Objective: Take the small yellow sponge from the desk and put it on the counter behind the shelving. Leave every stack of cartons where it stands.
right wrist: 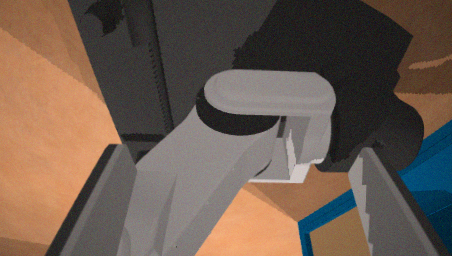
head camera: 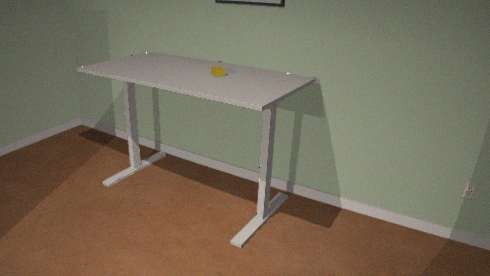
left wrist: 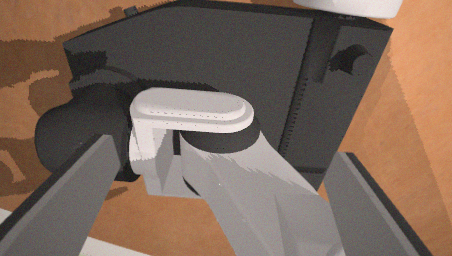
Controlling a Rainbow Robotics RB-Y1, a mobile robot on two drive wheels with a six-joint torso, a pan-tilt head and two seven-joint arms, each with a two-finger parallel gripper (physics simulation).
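Places are measured from the robot's base along level axes (x ahead, y left, z up), in millimetres.
Pixels of known places: left gripper, fingertip midpoint: (left wrist: 222, 158); right gripper, fingertip midpoint: (right wrist: 244, 160).
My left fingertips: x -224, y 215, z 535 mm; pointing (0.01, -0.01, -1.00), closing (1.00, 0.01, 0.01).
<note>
Behind a point stands the place of what it marks.
The small yellow sponge (head camera: 218, 71) @(y 253, x 2060, z 984 mm) lies on the white desk (head camera: 175, 82) @(y 487, x 1878, z 950 mm) near the middle of its top, towards the back, in the head view. The desk stands along the green wall. My left gripper (left wrist: 222, 158) @(y 215, x -225, z 535 mm) is open and empty, its two fingers wide apart in the left wrist view. My right gripper (right wrist: 244, 160) @(y -222, x -222, z 535 mm) is open and empty, its fingers wide apart in the right wrist view. Neither gripper shows in the head view. The counter does not show in these views.
Blue shelving (right wrist: 303, 230) @(y 944, x -621, z 60 mm) with a brown carton surface (right wrist: 340, 234) @(y 762, x -731, z 159 mm) inside its edge shows at the lower right of the right wrist view, close to my right side. The desk's feet (head camera: 250, 231) (head camera: 120, 176) reach out over the brown floor. My dark base (left wrist: 225, 50) @(y 154, x -229, z 169 mm) (right wrist: 200, 40) @(y -115, x -155, z 169 mm) lies below the arms.
</note>
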